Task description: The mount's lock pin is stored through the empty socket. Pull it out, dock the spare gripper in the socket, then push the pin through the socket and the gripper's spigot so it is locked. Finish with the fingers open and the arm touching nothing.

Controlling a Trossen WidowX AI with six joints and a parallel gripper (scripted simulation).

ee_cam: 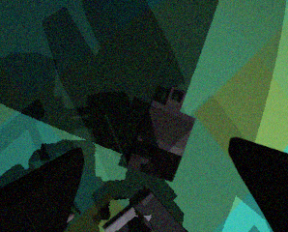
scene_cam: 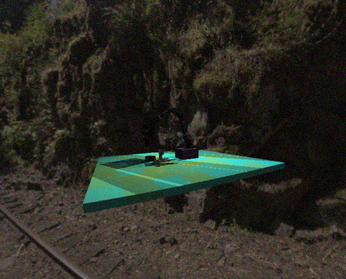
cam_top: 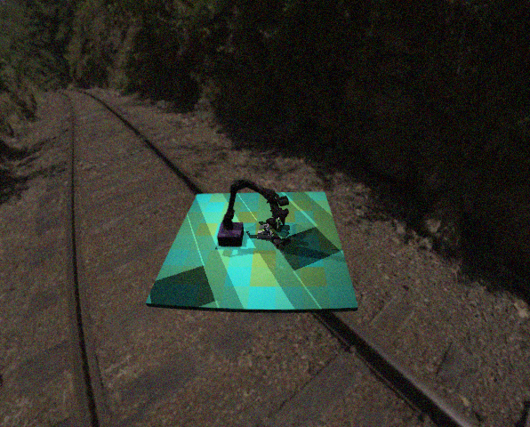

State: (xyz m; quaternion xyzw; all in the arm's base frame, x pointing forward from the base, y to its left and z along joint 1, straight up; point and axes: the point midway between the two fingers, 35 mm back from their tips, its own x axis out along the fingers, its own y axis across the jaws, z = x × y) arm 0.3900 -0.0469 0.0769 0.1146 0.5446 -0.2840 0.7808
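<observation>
Right now the spare gripper is 10 mm behind my gripper tip, 30 mm to the right of it and 120 mm below it. From my gripper tip the other things lie so: mount (120 mm behind, 70 mm to the left, 90 mm below).
</observation>
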